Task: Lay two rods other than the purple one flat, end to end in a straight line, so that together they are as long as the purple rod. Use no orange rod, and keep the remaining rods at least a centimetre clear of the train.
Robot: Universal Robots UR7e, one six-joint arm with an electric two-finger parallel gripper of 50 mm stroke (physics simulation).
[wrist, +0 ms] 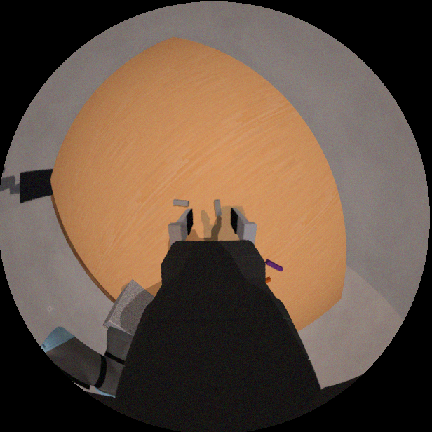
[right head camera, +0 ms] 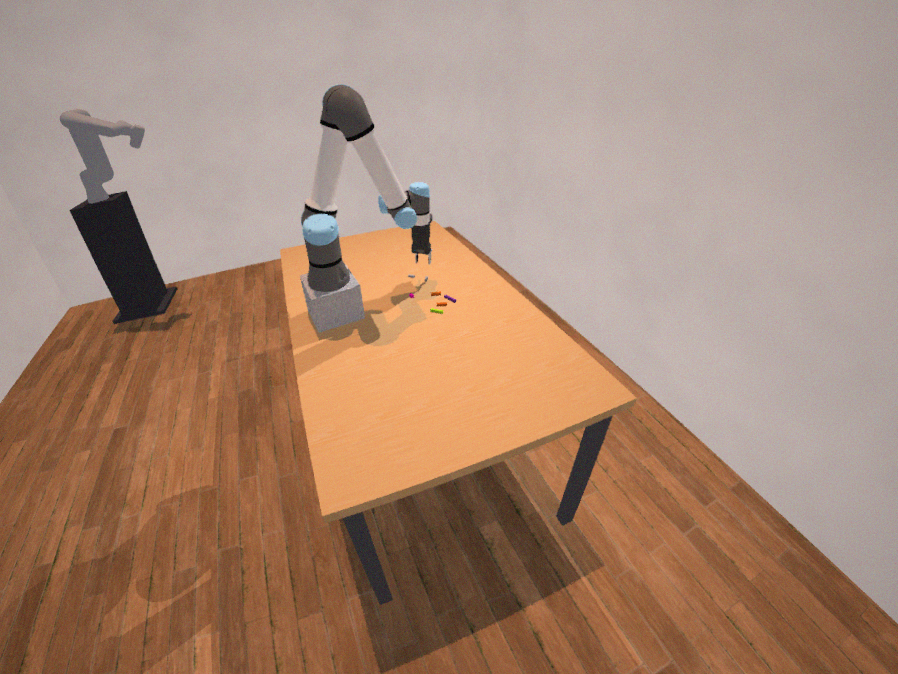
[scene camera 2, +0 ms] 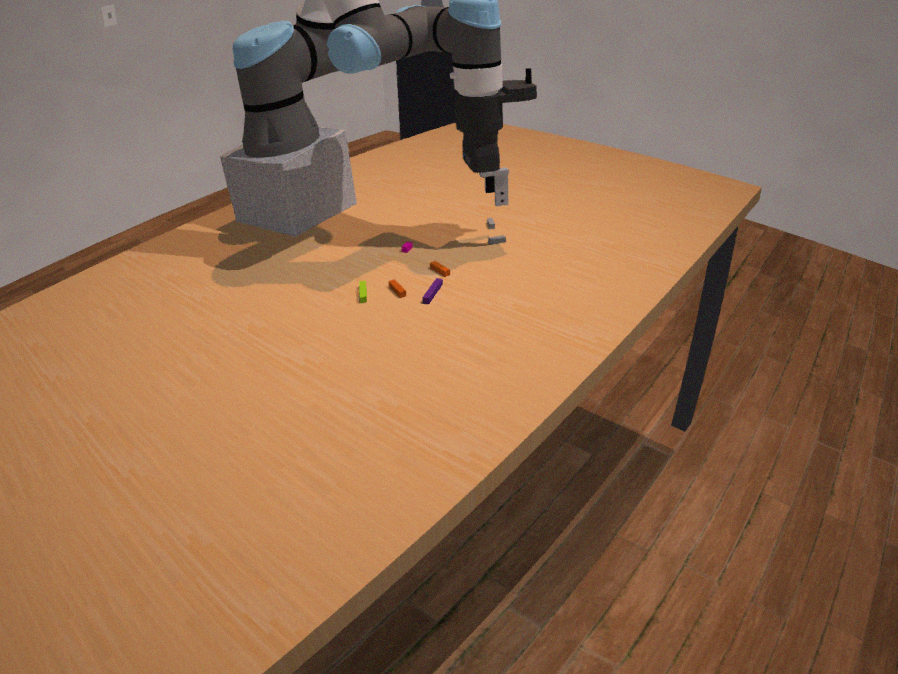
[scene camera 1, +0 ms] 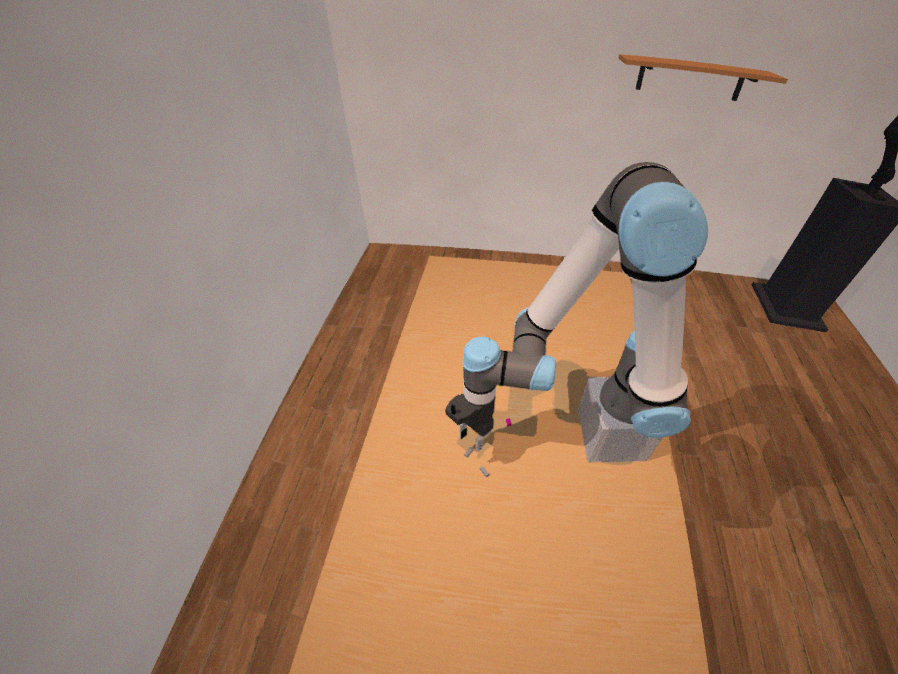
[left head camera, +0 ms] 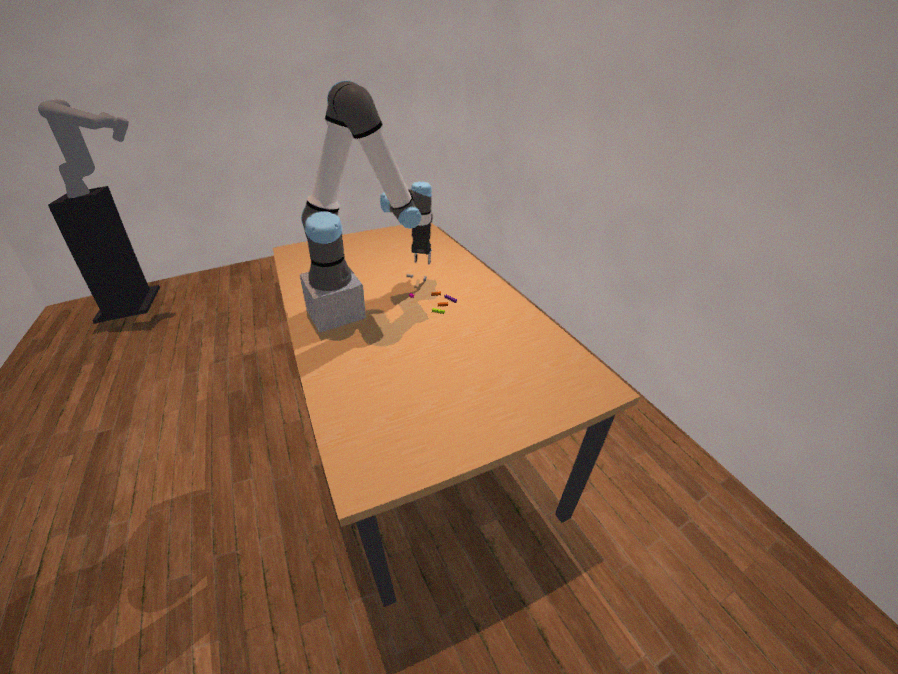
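My gripper is open and empty, pointing down above the table. One grey rod lies ahead of the gap between the fingers in the wrist view. Another grey rod lies apart from it, beyond the left finger there. The purple rod, a green rod and a short magenta rod lie flat and separate.
Two orange rods lie near the purple one: one orange rod towards the greys, the other orange rod towards the green. The grey base block stands on the table.
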